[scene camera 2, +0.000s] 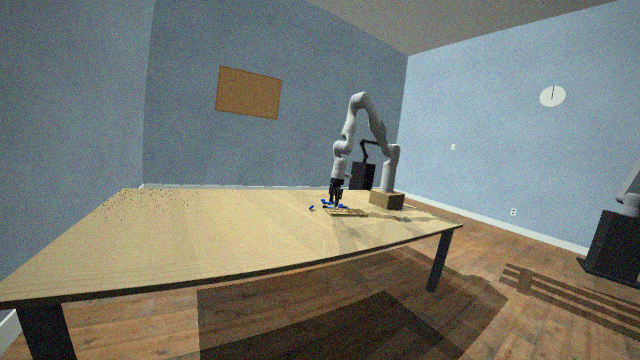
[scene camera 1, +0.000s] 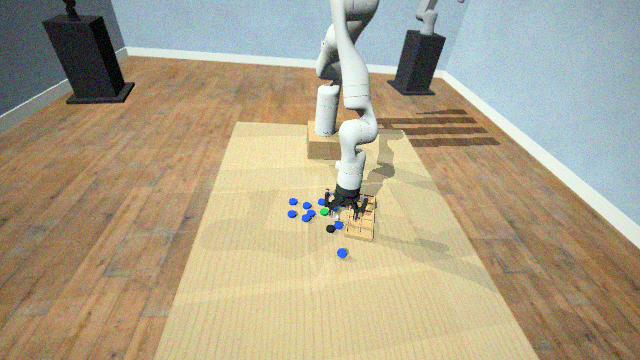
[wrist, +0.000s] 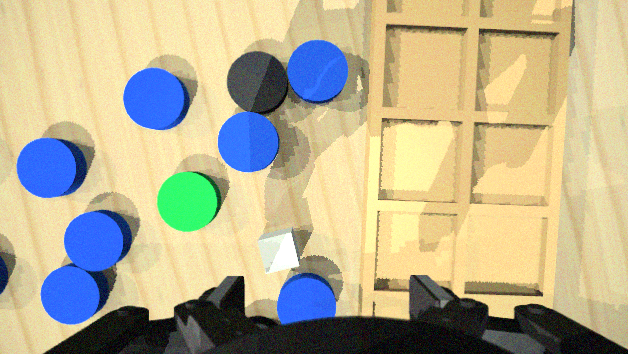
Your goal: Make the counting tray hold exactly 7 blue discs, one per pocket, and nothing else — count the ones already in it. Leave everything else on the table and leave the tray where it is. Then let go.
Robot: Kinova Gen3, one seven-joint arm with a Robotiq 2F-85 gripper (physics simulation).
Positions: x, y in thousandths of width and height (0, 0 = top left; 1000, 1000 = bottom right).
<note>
The table carries a wooden counting tray (scene camera 1: 566, 635), a blue disc (wrist: 112, 835), a green disc (wrist: 299, 569) and a small white cube (wrist: 445, 710). I also see my gripper (scene camera 1: 535, 604).
The wooden counting tray also shows in the wrist view (wrist: 741, 360). My gripper also shows in the wrist view (wrist: 520, 843).
</note>
